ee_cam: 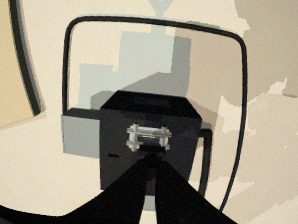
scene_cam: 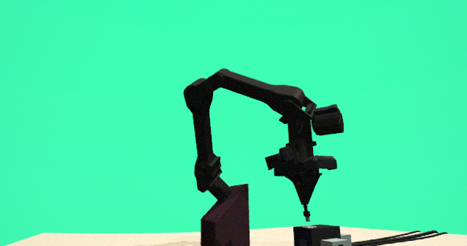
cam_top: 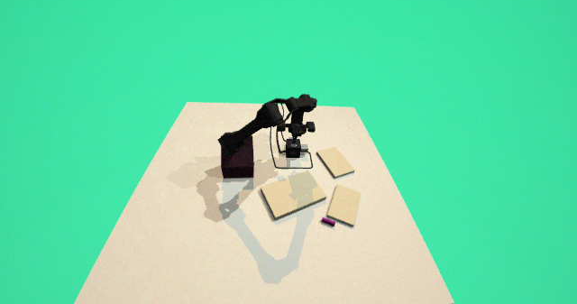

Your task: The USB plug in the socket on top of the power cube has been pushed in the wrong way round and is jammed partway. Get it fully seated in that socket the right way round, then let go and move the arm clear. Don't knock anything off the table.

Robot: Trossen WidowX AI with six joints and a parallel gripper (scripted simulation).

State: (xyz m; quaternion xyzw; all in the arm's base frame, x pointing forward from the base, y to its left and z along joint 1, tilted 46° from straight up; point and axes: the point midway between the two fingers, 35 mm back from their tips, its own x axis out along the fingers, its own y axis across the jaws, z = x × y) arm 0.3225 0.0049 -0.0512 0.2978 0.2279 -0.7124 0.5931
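The metal-rimmed socket is 10 mm to the left of my gripper tip and 60 mm below it. From my gripper tip the other things lie so: small purple piece: 60 mm ahead, 420 mm to the right, 120 mm below; then usb plug: 20 mm below.
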